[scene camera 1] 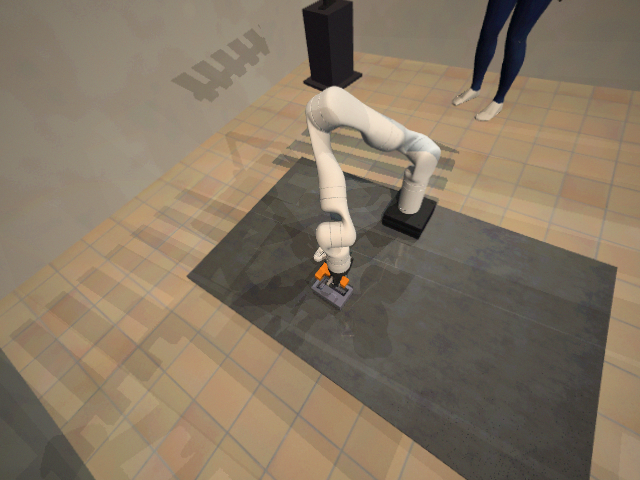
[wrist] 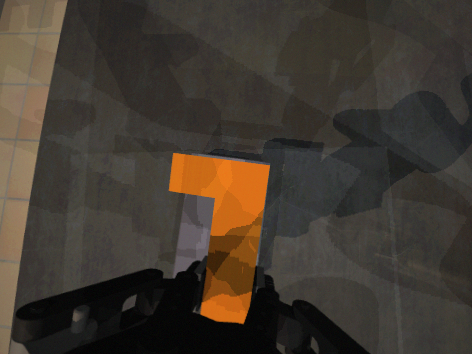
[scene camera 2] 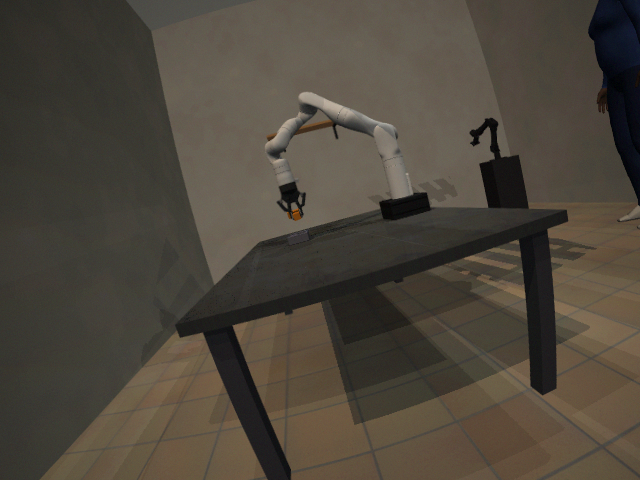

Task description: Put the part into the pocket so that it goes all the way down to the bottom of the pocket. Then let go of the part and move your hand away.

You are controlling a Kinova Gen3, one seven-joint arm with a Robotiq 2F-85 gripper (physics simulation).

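An orange L-shaped part is held by its long leg. My gripper is shut on it, one finger on each side of the leg. In the wrist view the short arm points left at the far end. The grey block with the pocket stands on the table below the part. Scene camera 2 shows a gap between part and block. In the wrist view the part covers most of the block, with grey showing left of the long leg. The pocket's outline is mostly hidden.
The dark table top extends around the block, with a table edge near it. The arm's black base stands farther back on the table. A black pedestal and a person are beyond the table.
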